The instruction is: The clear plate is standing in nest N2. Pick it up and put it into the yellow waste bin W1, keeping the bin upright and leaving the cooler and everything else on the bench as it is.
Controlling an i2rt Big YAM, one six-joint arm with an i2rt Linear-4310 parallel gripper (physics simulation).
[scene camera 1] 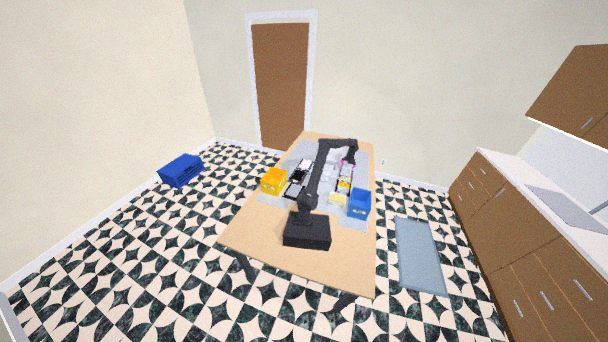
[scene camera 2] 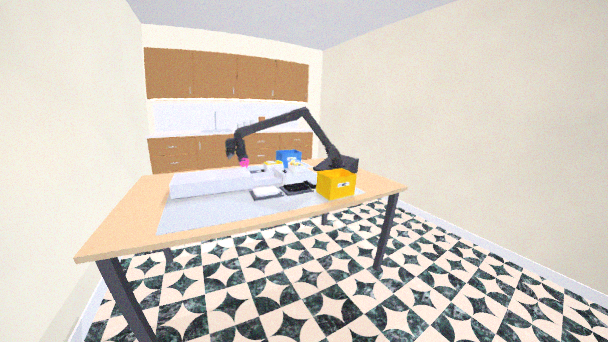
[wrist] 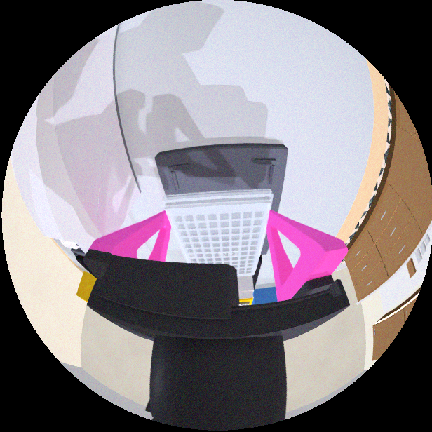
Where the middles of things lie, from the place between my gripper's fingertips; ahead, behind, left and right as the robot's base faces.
Scene:
Now: the nest N2 [wrist: 214,166] 40 mm below my hand and 30 mm behind it. The rest, counted from my hand: yellow waste bin W1 [scene camera 2: 332,184] (580 mm to the left, 280 mm behind, 20 mm above).

